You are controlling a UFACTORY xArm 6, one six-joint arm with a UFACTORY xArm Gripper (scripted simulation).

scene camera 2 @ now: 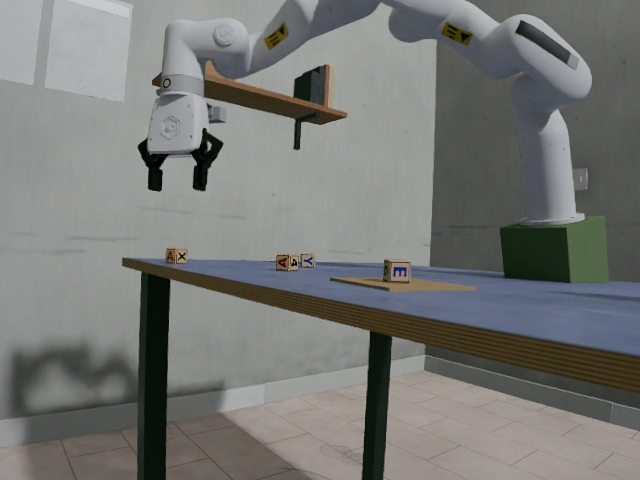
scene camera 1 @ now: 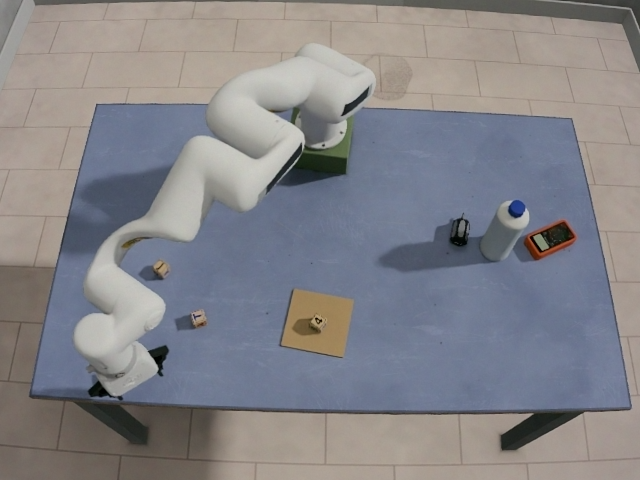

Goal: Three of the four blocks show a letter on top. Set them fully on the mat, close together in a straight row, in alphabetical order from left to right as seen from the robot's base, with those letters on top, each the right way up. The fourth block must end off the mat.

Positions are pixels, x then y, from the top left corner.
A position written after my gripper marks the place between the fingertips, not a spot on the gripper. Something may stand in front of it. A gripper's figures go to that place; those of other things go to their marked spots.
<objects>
My gripper [scene camera 2: 176, 190] is 0.82 m from the lens. A tan mat [scene camera 2: 377, 283] is 0.58 m from the lens.
</objects>
